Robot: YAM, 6 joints.
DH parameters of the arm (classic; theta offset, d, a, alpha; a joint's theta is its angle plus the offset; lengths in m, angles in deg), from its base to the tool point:
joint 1: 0 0.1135 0.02 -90
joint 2: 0 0 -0.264 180
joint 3: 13.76 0 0.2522 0
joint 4: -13.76 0 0.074 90
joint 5: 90 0 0 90
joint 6: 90 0.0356 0 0
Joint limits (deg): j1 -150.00..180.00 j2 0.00..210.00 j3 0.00..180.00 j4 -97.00..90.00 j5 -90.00..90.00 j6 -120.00..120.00
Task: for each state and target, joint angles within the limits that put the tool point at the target. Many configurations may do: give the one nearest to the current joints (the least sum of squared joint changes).
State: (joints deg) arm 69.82 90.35 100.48 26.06 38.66 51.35
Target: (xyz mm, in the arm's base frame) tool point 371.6 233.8 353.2
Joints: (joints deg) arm 35.23 104.59 85.90 22.01 41.10 51.35
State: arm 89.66 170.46 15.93 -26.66 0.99 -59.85
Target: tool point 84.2 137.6 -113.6
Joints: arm 60.22 155.82 45.04 -18.22 7.66 -59.85
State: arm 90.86 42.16 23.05 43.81 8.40 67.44
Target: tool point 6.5 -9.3 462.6
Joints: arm 90.92 18.56 43.87 51.39 10.27 67.44
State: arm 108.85 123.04 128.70 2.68 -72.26 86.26
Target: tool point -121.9 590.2 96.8
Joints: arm 98.69 162.90 134.95 7.05 -61.47 86.26
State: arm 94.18 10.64 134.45 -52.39 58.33 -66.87
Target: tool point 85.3 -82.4 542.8
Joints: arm 120.85 34.14 111.03 -58.45 60.50 -66.87
